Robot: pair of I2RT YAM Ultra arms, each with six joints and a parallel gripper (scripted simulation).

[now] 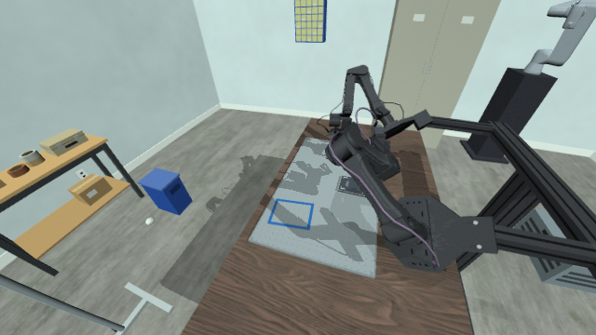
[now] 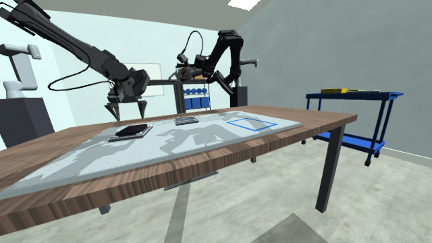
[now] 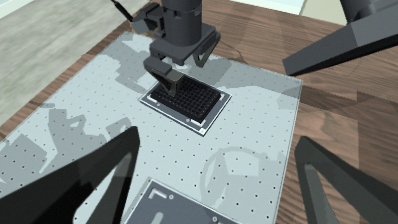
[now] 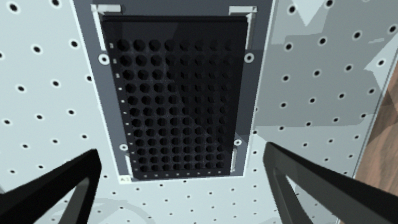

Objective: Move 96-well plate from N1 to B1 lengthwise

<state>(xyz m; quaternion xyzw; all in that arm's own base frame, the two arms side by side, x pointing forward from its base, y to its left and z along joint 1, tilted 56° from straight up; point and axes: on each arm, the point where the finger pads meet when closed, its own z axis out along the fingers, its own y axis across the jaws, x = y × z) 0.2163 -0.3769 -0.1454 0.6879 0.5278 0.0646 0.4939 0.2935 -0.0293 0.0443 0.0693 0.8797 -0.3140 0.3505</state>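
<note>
Now: right hand 50 mm above the black 96-well plate.
</note>
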